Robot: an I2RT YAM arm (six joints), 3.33 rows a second.
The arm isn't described. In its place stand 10 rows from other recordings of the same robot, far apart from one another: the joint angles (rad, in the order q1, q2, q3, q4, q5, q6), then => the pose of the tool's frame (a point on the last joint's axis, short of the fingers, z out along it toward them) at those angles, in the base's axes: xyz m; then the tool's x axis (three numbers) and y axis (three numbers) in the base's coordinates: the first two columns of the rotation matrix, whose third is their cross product.
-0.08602 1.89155 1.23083 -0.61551 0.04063 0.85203 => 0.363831 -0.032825 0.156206 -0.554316 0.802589 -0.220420 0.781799 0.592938 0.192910
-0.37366 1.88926 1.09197 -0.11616 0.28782 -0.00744 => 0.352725 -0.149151 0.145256 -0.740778 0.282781 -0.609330 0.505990 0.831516 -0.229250
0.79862 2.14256 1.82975 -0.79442 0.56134 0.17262 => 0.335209 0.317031 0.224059 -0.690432 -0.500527 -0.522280 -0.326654 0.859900 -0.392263
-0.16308 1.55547 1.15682 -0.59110 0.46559 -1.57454 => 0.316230 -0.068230 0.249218 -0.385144 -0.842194 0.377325 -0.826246 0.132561 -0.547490
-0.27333 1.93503 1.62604 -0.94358 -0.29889 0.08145 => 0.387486 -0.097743 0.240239 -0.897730 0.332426 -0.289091 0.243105 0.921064 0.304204
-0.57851 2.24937 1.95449 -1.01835 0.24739 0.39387 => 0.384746 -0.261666 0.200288 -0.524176 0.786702 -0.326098 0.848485 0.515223 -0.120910
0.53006 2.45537 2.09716 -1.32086 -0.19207 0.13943 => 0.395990 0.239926 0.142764 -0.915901 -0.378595 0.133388 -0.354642 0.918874 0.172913
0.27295 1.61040 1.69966 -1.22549 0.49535 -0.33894 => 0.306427 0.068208 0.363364 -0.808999 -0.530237 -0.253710 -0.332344 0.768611 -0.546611
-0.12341 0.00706 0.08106 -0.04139 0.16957 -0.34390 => 0.103392 -0.018878 0.196871 -0.066883 -0.326576 -0.942802 0.282721 0.899987 -0.331802
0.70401 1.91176 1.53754 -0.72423 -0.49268 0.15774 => 0.298725 0.275758 0.234764 -0.785715 -0.485631 -0.383164 -0.618588 0.616240 0.487440
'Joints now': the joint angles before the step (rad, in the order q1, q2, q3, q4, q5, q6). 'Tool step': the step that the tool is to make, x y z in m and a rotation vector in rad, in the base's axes. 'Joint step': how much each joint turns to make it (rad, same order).
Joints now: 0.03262 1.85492 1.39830 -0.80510 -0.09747 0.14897
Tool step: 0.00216 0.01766 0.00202 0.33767 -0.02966 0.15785
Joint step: 0.01373 0.00419 -0.00497 0.04425 -0.36469 -0.02976
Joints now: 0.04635 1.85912 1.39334 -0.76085 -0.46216 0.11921
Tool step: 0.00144 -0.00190 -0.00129 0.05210 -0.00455 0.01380
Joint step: -0.00992 0.00609 -0.00154 0.01182 -0.05684 -0.00534
